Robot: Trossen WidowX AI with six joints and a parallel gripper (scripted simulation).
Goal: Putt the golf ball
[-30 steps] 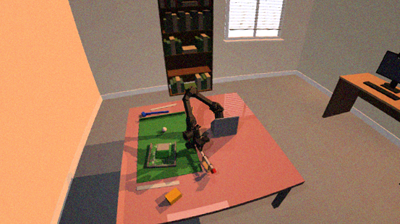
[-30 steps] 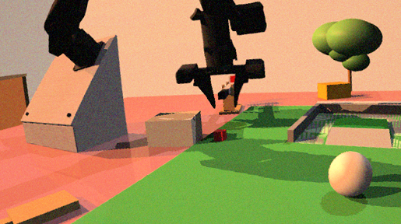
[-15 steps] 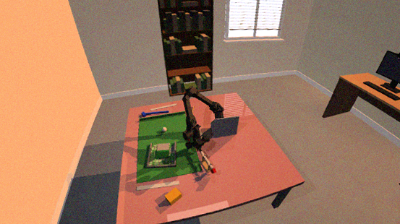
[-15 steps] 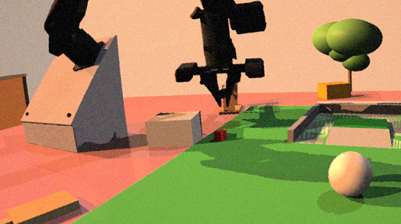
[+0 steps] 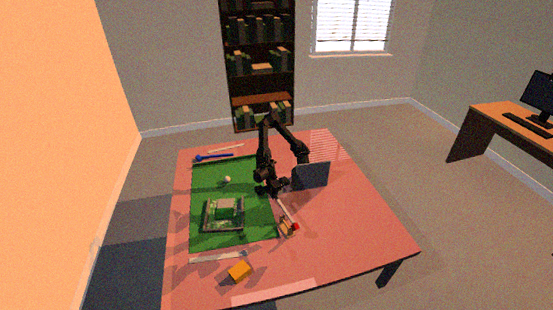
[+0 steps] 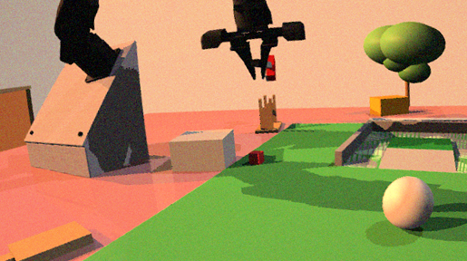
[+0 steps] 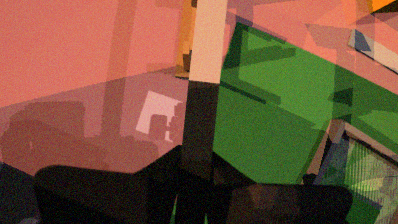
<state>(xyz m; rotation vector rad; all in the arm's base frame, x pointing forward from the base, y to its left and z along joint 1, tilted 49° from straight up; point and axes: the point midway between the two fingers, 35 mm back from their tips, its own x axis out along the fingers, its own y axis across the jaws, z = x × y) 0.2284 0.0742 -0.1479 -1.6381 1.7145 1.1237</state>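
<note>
Right now the red putter is 3 cm behind my gripper tip, 11 cm to the left of it and 2 cm above it. Also, from my gripper tip: beige box (4 cm behind, 16 cm to the right, 10 cm below); then wooden stand (3 cm behind, 13 cm to the left, 8 cm below); then small red cube (4 cm ahead, 16 cm to the right, 11 cm below).
</note>
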